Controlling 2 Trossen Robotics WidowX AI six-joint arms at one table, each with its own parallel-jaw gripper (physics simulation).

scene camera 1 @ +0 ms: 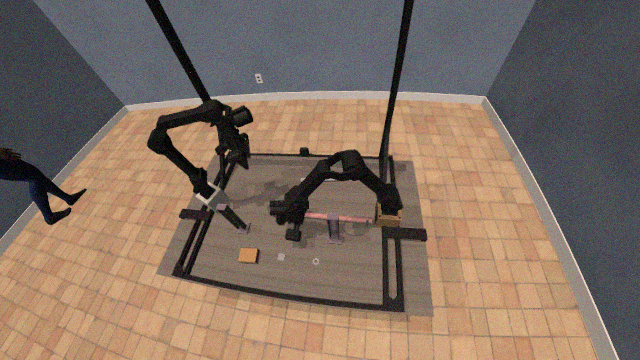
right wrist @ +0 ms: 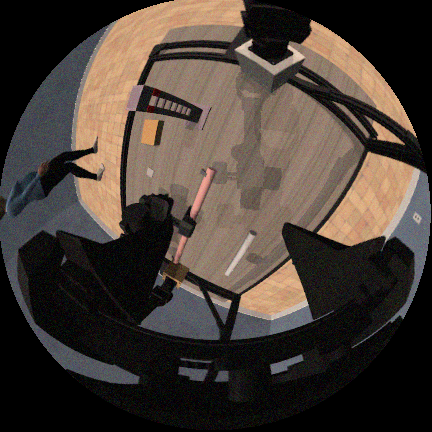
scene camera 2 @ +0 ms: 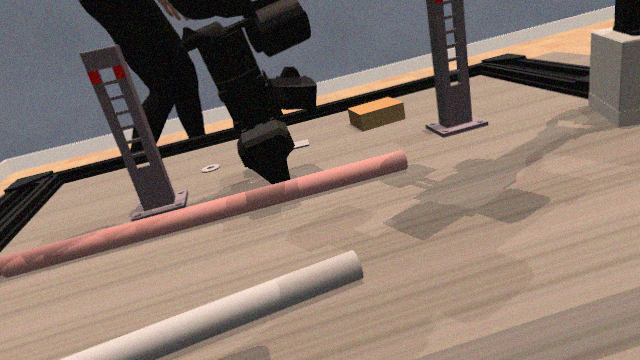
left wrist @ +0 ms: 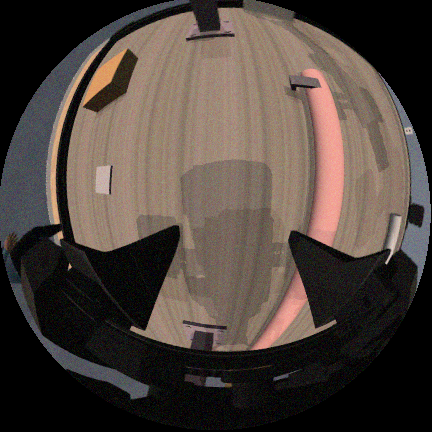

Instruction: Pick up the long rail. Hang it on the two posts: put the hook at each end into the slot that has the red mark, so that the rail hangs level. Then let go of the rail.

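Frame: origin at the left arm's base, x ahead, y left, z up, level; metres.
Seen in the pictures: left gripper, fingertip midpoint: (scene camera 1: 297,227) (right wrist: 178,199) (scene camera 2: 284,179) (left wrist: 236,234); right gripper, fingertip midpoint: (scene camera 1: 248,163) (right wrist: 229,227); left arm's base, origin of the base link: (scene camera 1: 389,208) (right wrist: 170,280); right arm's base, origin of the base link: (scene camera 1: 207,192) (right wrist: 270,50).
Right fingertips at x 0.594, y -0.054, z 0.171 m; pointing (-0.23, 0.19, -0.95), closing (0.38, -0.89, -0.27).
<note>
Pixels of each thing's top centre, then the offset from my right fingertips to it. "spot": a spot on its surface instead.
- long pink rail, middle of its top: (left wrist: 282,323) (scene camera 2: 212,198) (right wrist: 183,230) (scene camera 1: 318,215) 0.288 m back, 0.089 m left, 0.240 m down
- grey hook, surface spot: (left wrist: 306,82) spot: 0.069 m back, 0.101 m left, 0.245 m down
- upright post, middle of its top: (right wrist: 133,97) (scene camera 1: 221,206) 0.072 m ahead, 0.189 m left, 0.049 m down
- orange block, middle of its top: (left wrist: 102,73) (scene camera 2: 374,105) (right wrist: 148,131) (scene camera 1: 247,254) 0.014 m back, 0.315 m left, 0.235 m down
- white square, surface spot: (left wrist: 103,179) (scene camera 1: 281,256) spot: 0.157 m back, 0.290 m left, 0.262 m down
- white pipe, middle of its top: (scene camera 2: 206,307) (right wrist: 237,259) 0.283 m back, 0.129 m right, 0.240 m down
The long pink rail (scene camera 1: 345,218) (scene camera 2: 220,206) (left wrist: 330,165) (right wrist: 202,195) lies on the table, with a grey hook (left wrist: 306,82) at its far end in the left wrist view. One upright post (scene camera 1: 234,217) (scene camera 2: 457,111) (right wrist: 175,106) stands on the left in scene camera 1. The other post (scene camera 1: 333,229) (scene camera 2: 155,187) stands nearer the rail's right half. Red marks (scene camera 2: 118,72) show near its top. My left gripper (scene camera 2: 281,175) (left wrist: 236,234) is open and empty, low beside the rail; one finger overlaps the rail in the left wrist view. My right gripper (scene camera 1: 244,159) (right wrist: 229,227) is open and empty, high at the back left.
An orange block (scene camera 1: 248,255) (scene camera 2: 377,114) (left wrist: 111,80) (right wrist: 152,132), a white square (scene camera 1: 281,257) (left wrist: 103,179) and a white ring lie on the posts' side. A white pipe (scene camera 2: 225,311) (right wrist: 241,252) lies on the rail's other side. A person (right wrist: 30,187) is beyond the table.
</note>
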